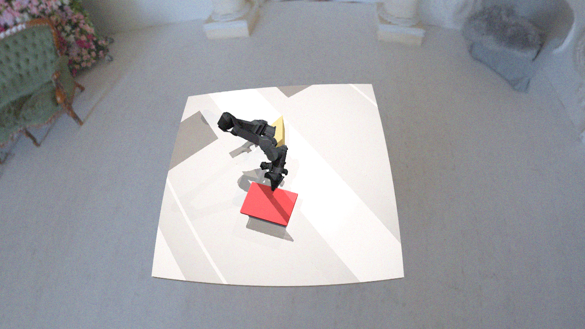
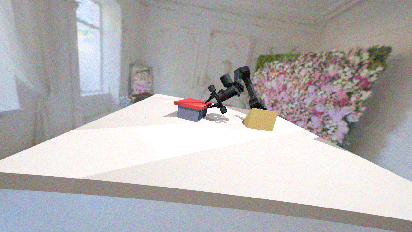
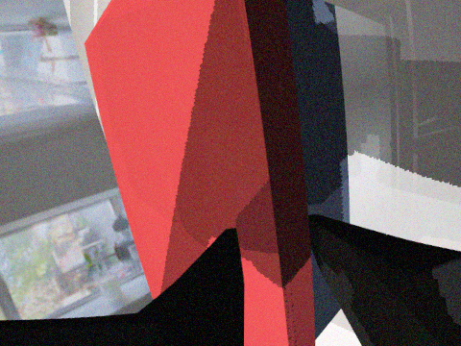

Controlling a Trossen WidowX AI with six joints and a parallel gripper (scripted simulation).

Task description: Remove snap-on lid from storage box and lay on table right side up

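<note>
Now: the red lid 7 cm ahead of my gripper tip and 1 cm to the right of it. Also, from my gripper tip: blue-grey storage box: 7 cm ahead, 4 cm below, 1 cm to the right.
</note>
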